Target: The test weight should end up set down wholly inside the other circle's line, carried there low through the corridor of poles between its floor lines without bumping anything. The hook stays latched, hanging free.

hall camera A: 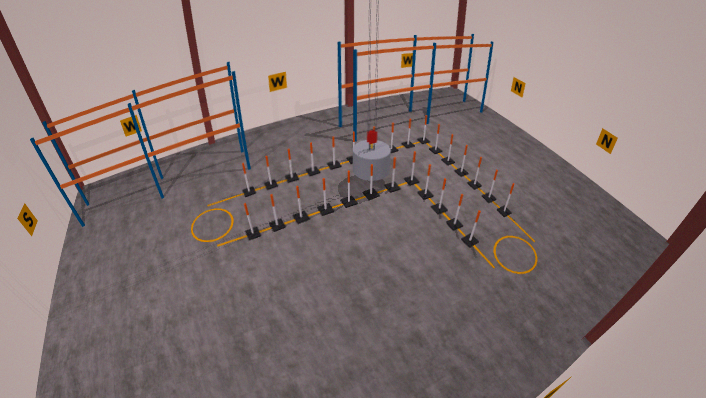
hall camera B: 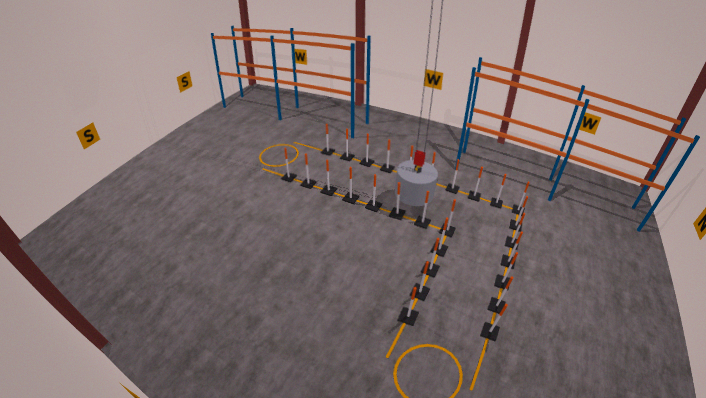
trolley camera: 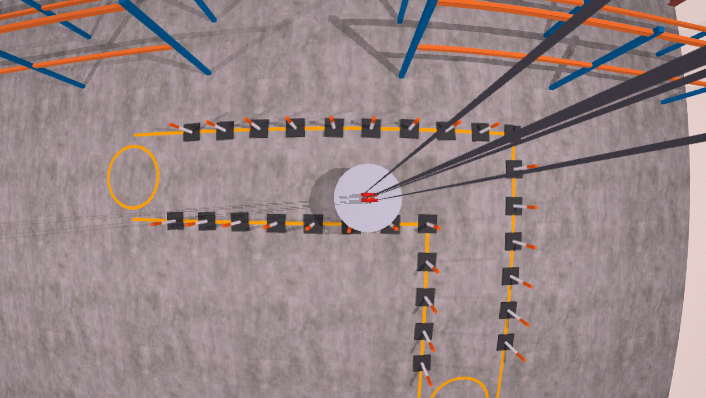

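Note:
The test weight (hall camera A: 371,164) (hall camera B: 417,189) (trolley camera: 369,216), a pale grey cylinder, hangs upright from the hook (hall camera A: 371,146) (hall camera B: 418,169) (trolley camera: 369,198) under a red block. The hook is small in view, and its latch cannot be made out. The weight is off the floor, its shadow beside it, in the long leg between the two pole rows. In the trolley view it overlaps bases of the inner row; no contact shows. One yellow circle (hall camera A: 192,228) (hall camera B: 260,156) (trolley camera: 108,177) lies at the long leg's end, the other circle (hall camera A: 494,252) (hall camera B: 395,372) (trolley camera: 463,378) at the short leg's end.
Orange-tipped white poles on black bases follow the floor lines (hall camera A: 227,199) (hall camera B: 307,146) (trolley camera: 160,134) around an L-shaped corner. Blue and orange racks stand by the W wall: one rack (hall camera A: 144,145) (hall camera B: 352,90) (trolley camera: 165,36) and another rack (hall camera A: 354,90) (hall camera B: 569,150) (trolley camera: 417,38).

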